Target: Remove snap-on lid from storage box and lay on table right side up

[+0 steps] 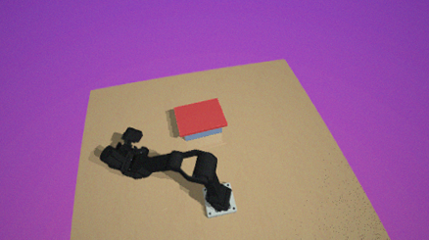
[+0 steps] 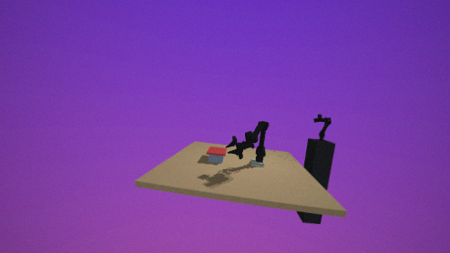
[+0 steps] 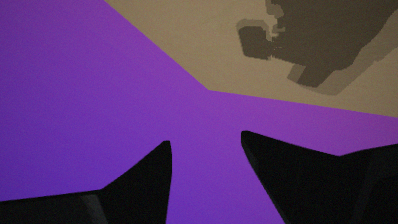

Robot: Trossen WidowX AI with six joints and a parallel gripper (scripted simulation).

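My gripper tip is 10 cm short of the lid, 35 cm to the left of it and 11 cm above it. Also, from my gripper tip: grey-blue storage box (10 cm ahead, 35 cm to the right, 15 cm below).
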